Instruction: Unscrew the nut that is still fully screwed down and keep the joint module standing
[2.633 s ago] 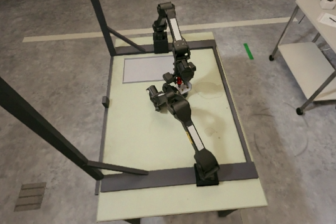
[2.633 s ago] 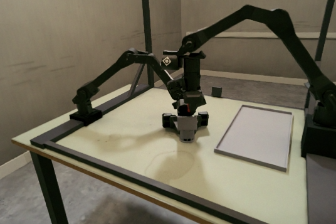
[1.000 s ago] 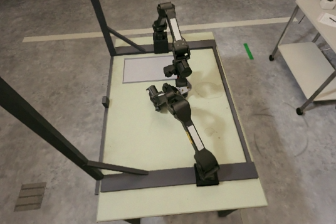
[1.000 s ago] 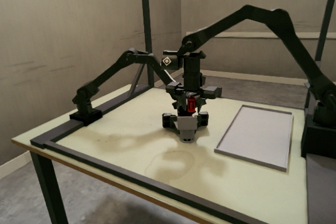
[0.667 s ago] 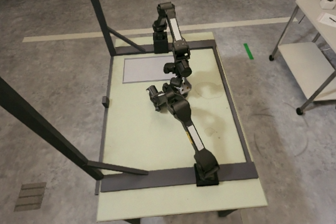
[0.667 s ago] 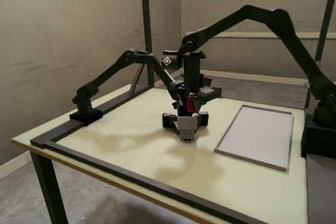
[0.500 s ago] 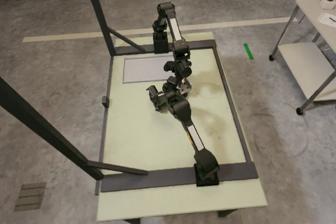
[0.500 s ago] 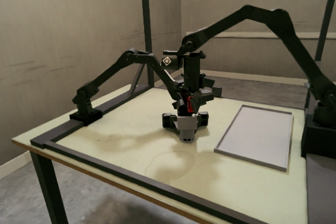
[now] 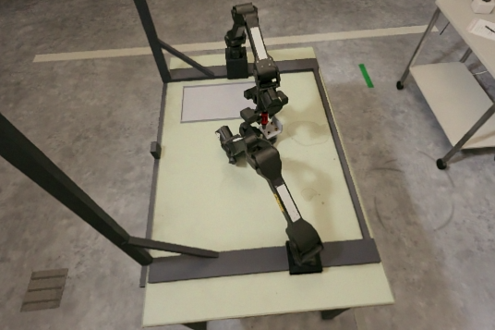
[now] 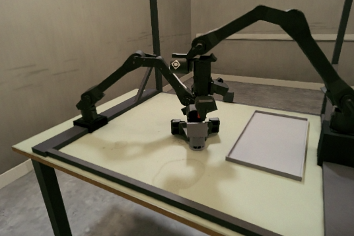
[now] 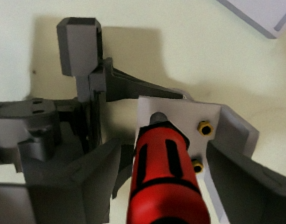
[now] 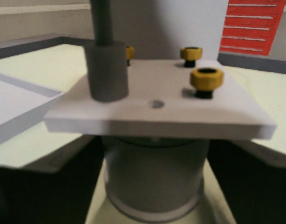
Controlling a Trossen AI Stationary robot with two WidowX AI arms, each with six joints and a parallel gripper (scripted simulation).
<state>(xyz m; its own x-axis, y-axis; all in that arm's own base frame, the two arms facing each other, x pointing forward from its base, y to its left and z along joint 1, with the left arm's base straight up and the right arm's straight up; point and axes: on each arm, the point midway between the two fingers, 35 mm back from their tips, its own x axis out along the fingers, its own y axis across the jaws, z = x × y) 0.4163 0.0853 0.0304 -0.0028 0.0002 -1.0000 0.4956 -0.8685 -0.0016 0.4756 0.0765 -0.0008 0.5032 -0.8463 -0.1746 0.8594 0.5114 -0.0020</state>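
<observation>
Right now the red-handled nut driver is 30 mm below my left hand. Also, from my left hand: nut: 10 mm ahead, 40 mm to the right, 70 mm below; pale bracket: 20 mm ahead, 10 mm to the right, 70 mm below; grey joint module: 20 mm ahead, 10 mm to the right, 110 mm below.
The grey joint module is 2 cm ahead of my right hand and 1 cm to the left of it. Also, from my right hand: nut (1 cm ahead, 1 cm to the right, 4 cm above); then pale bracket (3 cm ahead, 1 cm to the left, 4 cm above); then red-handled nut driver (2 cm to the left, 8 cm above).
</observation>
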